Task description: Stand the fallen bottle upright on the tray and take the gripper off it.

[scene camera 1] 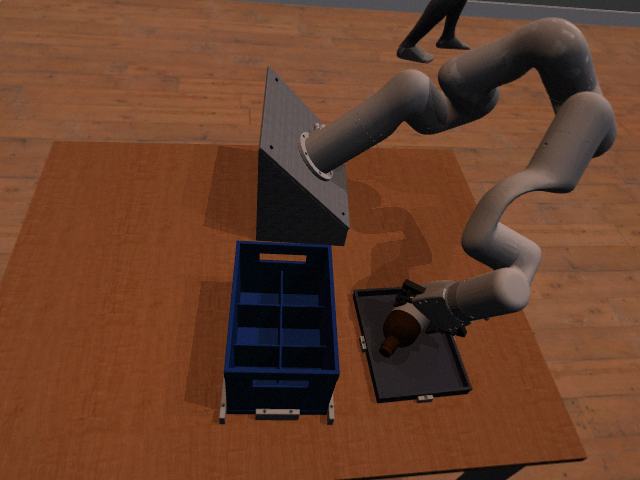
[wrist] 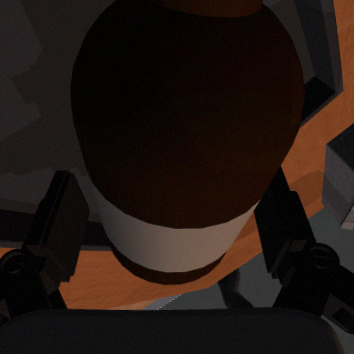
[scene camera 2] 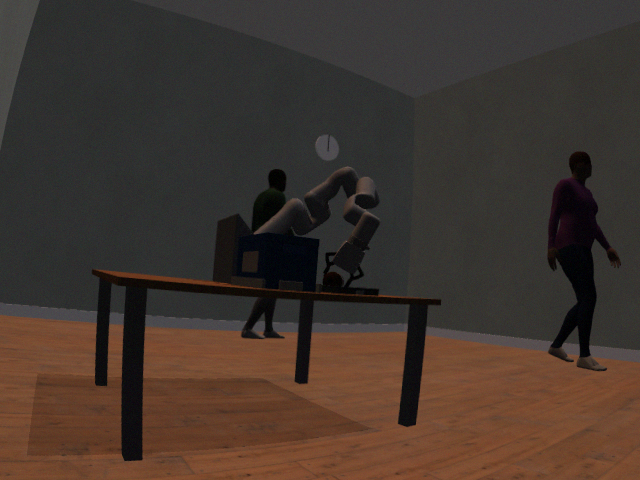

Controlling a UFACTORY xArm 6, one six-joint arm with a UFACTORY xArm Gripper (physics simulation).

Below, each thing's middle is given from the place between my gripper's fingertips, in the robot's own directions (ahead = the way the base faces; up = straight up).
The brown bottle (wrist: 182, 120) lies 20 mm ahead of my hand and 20 mm to the right of it.
